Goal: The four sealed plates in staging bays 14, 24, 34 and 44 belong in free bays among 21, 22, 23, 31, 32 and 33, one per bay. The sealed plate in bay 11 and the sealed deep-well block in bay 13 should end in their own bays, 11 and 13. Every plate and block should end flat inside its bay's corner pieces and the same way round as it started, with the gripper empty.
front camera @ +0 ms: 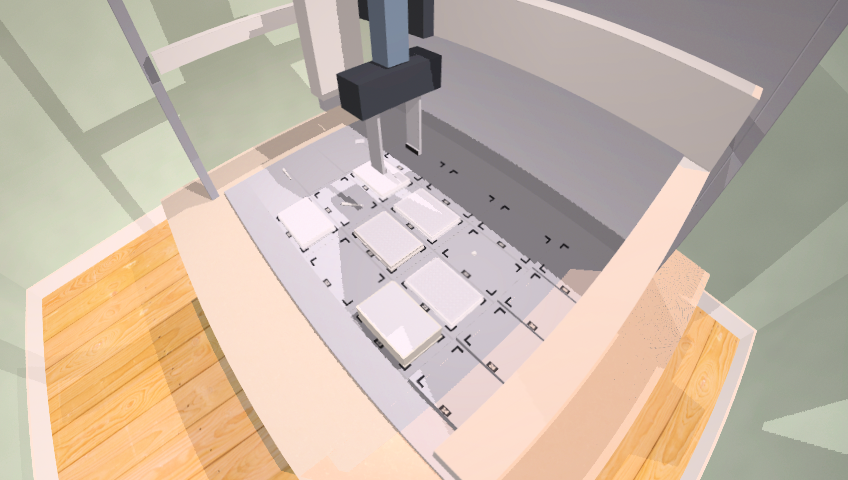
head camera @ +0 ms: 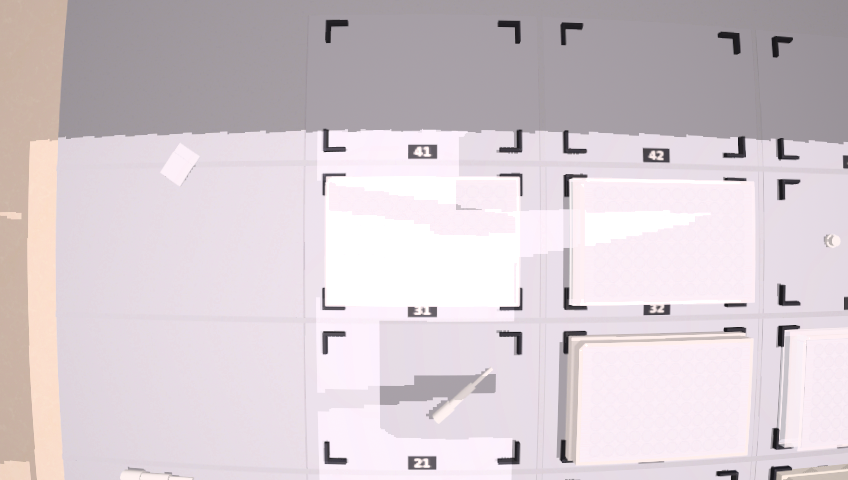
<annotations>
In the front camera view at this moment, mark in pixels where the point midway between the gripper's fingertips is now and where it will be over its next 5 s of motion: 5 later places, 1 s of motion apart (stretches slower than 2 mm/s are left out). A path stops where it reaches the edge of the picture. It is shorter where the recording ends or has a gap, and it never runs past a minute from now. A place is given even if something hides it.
The gripper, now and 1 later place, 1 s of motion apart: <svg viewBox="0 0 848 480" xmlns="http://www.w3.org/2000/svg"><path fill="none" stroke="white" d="M396 159L442 269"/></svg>
</annotations>
